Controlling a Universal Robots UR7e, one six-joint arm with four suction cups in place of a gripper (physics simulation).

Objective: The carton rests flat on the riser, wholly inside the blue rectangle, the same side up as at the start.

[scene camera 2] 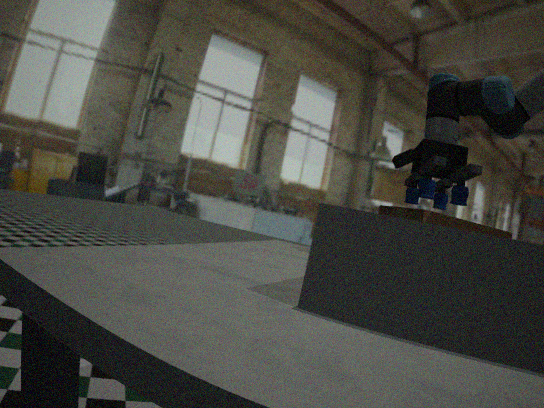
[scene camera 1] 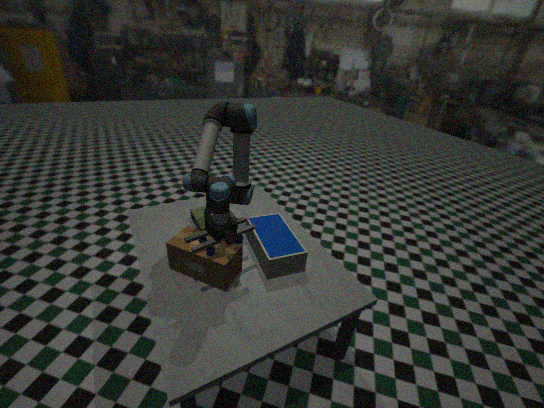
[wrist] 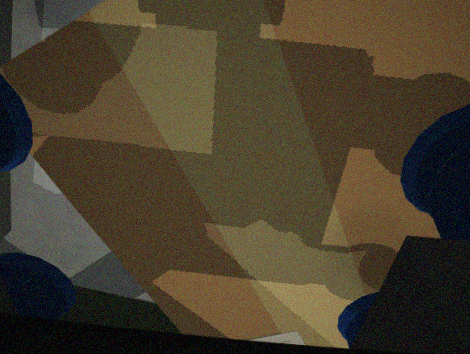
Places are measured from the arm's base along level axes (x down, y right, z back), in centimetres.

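Pixels of known places: end effector, tool point: (scene camera 2: 433,203) (scene camera 1: 221,243) (wrist: 211,238).
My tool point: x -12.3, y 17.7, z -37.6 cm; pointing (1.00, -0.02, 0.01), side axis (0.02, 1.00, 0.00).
Behind a point stands the place of what it marks.
The brown carton (scene camera 1: 220,275) @[x -3.2, y 23.4, z -46.7 cm] (scene camera 2: 450,223) @[x -8.6, y 12.6, z -34.5 cm] (wrist: 250,175) @[x -10.0, y 18.9, z -38.8 cm] stands on the table beside the riser (scene camera 1: 287,265) @[x -0.6, y -7.1, z -55.9 cm] (scene camera 2: 420,280) @[x -0.7, y -20.4, z -46.9 cm], lower than a tilt and flat on its base. The riser is a grey block; the blue rectangle (scene camera 1: 277,235) @[x -6.4, y -12.6, z -40.7 cm] with a pale border covers its top. My gripper (scene camera 1: 220,244) @[x -12.3, y 17.7, z -37.6 cm] (scene camera 2: 435,196) (wrist: 215,220) @[x -12.3, y 17.7, z -37.6 cm], with four dark blue suction cups, is close above the carton's top. A thin gap seems to show under the cups in scene camera 2, and I see nothing lifted. In the wrist view, the left cups reach past the carton's edge. The riser hides the carton's lower part in scene camera 2.
A green object (scene camera 1: 198,216) @[x 0.2, y 9.7, z 4.6 cm] lies behind the carton, partly hidden by the arm. The grey table (scene camera 1: 280,320) @[x 5.6, y 11.2, z -74.1 cm] (scene camera 2: 200,310) @[x 5.6, y -26.1, z -66.5 cm] has its near corner at the lower right in scene camera 1. The riser's long side runs close to the carton's right end.
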